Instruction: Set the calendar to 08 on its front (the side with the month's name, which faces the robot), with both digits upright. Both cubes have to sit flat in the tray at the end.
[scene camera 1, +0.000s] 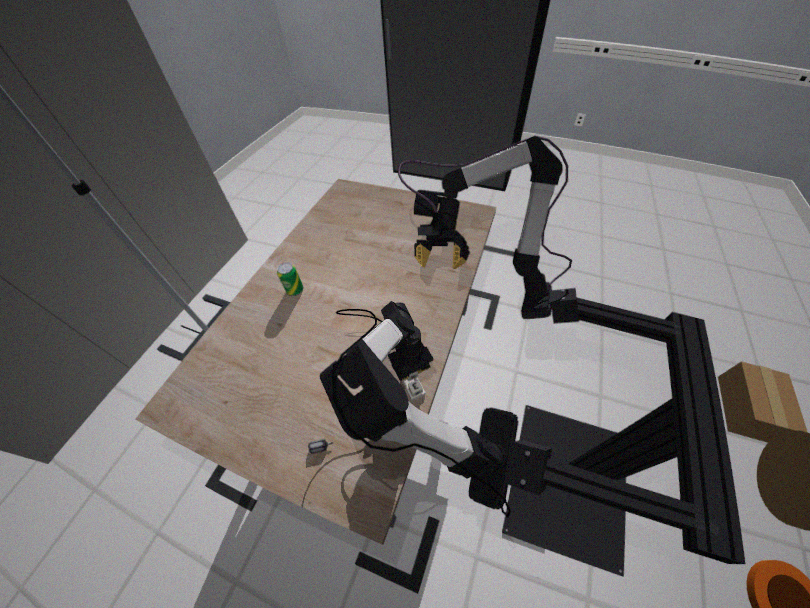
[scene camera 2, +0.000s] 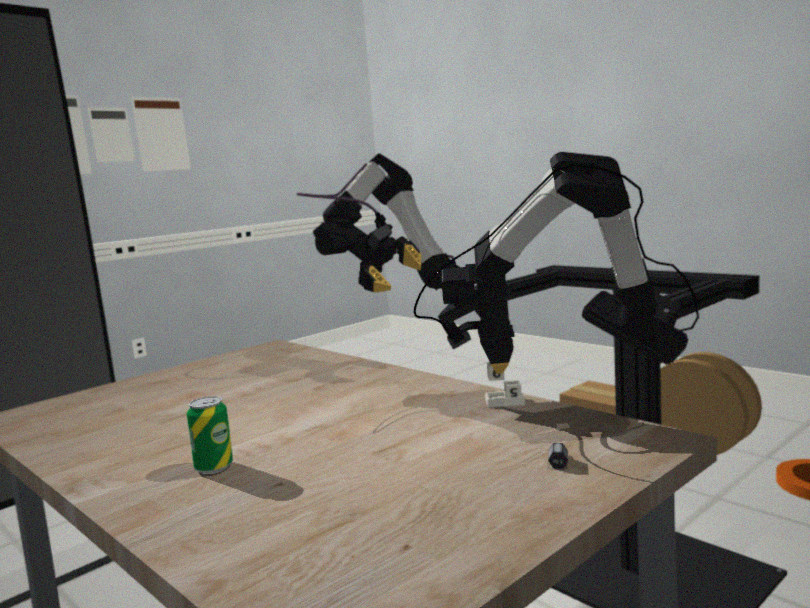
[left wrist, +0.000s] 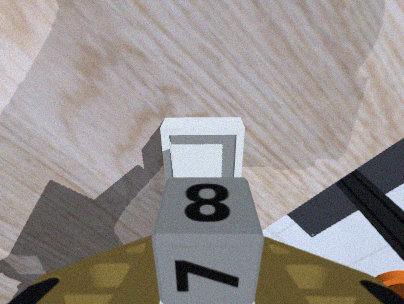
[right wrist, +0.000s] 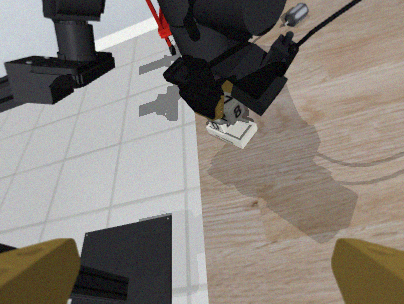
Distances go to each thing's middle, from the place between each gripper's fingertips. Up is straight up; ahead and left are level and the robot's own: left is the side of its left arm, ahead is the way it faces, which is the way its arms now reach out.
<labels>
Right now my left hand (scene camera 2: 498, 371) is 70 mm above the white tray (left wrist: 209, 146), 10 mm to the right of it and 10 mm past it. Round my left hand: can (scene camera 2: 207, 417): 550 mm ahead, 160 mm to the right, 10 mm below.
The white tray is 260 mm to the left of my right hand (scene camera 2: 405, 277), 240 mm below it and 30 mm behind it. Round my right hand: can (530 mm ahead, 190 mm below, 90 mm to the left).
</labels>
